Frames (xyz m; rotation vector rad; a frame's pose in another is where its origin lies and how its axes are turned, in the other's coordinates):
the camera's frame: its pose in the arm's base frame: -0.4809 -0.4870 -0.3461 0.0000 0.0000 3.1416
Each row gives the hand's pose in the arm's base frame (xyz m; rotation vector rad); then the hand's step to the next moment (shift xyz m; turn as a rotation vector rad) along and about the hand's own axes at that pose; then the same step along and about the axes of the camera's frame.
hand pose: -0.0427 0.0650 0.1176 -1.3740 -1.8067 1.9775
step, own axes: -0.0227 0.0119 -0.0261 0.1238 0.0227 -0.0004
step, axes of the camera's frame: -0.0362 -0.0013 0.0052 0.0607 -0.0722 -0.0833
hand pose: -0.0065 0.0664 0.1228 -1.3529 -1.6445 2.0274
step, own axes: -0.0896 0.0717 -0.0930 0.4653 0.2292 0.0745
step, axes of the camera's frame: -0.1457 0.0214 -0.0115 0.2308 -0.1686 -0.4392
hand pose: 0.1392 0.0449 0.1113 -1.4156 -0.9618 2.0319
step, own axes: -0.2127 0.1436 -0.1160 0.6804 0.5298 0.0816
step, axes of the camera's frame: -0.1840 0.2130 -0.0084 0.3106 -0.1298 -0.7981
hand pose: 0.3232 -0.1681 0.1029 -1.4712 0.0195 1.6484
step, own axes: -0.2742 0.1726 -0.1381 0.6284 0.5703 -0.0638
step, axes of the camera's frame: 0.0270 0.3398 0.0885 0.2267 0.0042 -0.8202
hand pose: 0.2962 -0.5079 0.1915 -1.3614 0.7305 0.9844
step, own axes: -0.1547 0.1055 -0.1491 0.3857 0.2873 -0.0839
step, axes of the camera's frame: 0.1442 0.1760 0.0744 0.0780 0.0431 -0.4800
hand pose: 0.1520 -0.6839 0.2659 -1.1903 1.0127 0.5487
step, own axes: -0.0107 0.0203 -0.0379 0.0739 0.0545 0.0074
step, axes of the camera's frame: 0.0348 0.0274 -0.0021 0.0063 -0.0135 -0.0909
